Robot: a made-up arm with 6 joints. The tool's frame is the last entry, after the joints. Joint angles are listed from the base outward. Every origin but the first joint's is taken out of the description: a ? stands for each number. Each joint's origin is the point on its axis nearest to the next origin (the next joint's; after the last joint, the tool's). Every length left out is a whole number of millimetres.
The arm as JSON. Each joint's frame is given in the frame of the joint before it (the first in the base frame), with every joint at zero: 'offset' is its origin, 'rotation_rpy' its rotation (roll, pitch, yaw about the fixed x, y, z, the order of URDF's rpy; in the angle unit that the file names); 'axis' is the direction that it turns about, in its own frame. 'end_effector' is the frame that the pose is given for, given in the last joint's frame.
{
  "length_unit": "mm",
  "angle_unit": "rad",
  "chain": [
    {
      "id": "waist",
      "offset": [
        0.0,
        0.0,
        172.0
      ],
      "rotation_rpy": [
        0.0,
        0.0,
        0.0
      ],
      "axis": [
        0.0,
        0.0,
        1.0
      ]
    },
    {
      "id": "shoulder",
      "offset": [
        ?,
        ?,
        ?
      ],
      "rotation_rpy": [
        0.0,
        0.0,
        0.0
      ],
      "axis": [
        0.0,
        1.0,
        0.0
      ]
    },
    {
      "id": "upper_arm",
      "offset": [
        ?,
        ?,
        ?
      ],
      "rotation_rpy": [
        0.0,
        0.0,
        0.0
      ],
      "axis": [
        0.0,
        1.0,
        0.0
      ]
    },
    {
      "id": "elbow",
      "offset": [
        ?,
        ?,
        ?
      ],
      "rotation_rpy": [
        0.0,
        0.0,
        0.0
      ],
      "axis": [
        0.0,
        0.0,
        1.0
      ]
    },
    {
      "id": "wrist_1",
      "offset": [
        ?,
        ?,
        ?
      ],
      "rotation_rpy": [
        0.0,
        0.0,
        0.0
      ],
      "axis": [
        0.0,
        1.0,
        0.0
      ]
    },
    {
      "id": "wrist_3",
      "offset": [
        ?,
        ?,
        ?
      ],
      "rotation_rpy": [
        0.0,
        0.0,
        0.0
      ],
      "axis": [
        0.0,
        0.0,
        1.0
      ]
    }
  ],
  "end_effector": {
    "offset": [
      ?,
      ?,
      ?
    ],
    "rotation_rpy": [
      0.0,
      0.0,
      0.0
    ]
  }
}
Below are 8 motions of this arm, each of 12 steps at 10 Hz.
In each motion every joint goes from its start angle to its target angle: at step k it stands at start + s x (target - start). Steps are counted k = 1, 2, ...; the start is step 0. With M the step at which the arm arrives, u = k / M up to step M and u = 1 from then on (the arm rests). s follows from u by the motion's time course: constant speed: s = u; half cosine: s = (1 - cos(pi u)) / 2; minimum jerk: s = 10 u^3 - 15 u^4 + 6 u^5.
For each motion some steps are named. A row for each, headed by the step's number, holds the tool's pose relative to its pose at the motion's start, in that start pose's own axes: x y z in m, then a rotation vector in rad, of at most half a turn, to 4 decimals.
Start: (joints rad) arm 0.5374 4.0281 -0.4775 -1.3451 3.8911 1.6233
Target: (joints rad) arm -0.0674 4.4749 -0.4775 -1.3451 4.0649 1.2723
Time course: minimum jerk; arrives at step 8
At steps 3, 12:
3: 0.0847 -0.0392 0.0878 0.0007 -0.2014 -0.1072
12: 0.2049 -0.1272 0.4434 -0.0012 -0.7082 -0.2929

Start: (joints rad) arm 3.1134 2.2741 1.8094 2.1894 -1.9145 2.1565
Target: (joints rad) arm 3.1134 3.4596 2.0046 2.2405 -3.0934 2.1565
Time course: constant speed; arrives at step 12
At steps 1, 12:
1: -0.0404 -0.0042 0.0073 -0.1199 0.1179 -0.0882
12: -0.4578 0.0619 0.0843 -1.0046 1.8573 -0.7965

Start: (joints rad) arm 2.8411 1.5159 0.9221 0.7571 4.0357 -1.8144
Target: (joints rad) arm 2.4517 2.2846 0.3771 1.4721 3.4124 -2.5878
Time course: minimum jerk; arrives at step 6
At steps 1, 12:
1: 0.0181 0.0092 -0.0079 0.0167 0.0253 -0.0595
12: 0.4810 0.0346 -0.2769 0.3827 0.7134 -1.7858

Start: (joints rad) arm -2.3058 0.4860 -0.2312 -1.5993 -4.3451 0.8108
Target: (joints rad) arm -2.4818 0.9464 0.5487 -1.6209 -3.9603 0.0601
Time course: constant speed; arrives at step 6
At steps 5, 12:
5: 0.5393 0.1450 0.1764 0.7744 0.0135 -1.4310
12: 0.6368 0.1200 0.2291 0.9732 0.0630 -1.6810

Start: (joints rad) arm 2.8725 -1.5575 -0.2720 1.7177 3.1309 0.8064
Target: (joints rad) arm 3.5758 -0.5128 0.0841 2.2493 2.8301 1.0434
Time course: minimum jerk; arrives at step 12
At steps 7, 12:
7: -0.1003 -0.5806 0.3349 -1.1875 0.0081 -0.1996
12: -0.2036 -0.6874 0.6330 -1.8177 0.0178 -0.4383

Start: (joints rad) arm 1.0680 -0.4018 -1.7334 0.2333 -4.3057 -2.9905
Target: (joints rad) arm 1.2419 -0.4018 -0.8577 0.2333 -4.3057 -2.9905
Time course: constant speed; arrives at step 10
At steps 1, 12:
1: 0.0039 0.0191 0.0360 -0.0065 -0.0817 0.0355
12: -0.1166 0.1777 0.3267 0.0045 -0.8186 0.3536

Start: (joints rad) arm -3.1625 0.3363 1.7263 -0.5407 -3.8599 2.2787
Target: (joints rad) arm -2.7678 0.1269 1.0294 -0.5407 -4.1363 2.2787
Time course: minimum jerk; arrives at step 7
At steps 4, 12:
4: -0.1315 -0.1531 -0.1013 -0.5882 0.5286 0.0952
12: -0.2337 -0.2656 -0.1066 -0.9115 0.8617 0.0962

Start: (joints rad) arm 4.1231 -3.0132 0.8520 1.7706 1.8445 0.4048
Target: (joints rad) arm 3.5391 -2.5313 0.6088 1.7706 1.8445 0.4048
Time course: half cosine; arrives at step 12
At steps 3, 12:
3: -0.0320 -0.0259 0.0278 -0.0281 0.0811 0.0342
12: -0.1223 -0.2121 0.3117 -0.1341 0.5636 0.2467

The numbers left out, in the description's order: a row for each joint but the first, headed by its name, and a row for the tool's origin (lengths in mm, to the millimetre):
shoulder: 0.0 52.0 0.0
upper_arm: 0.0 0.0 512.0
elbow: 0.0 0.0 487.0
wrist_1: 0.0 0.0 0.0
wrist_3: 0.0 0.0 166.0
tool: 0.0 0.0 0.0

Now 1 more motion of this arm.
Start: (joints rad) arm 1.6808 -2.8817 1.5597 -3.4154 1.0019 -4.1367
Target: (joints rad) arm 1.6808 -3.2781 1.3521 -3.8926 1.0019 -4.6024
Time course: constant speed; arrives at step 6
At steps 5, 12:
5: -0.1888 -0.3099 0.0278 0.3495 -0.3640 -0.7839
12: -0.2287 -0.3693 0.0143 0.4359 -0.4054 -0.9531

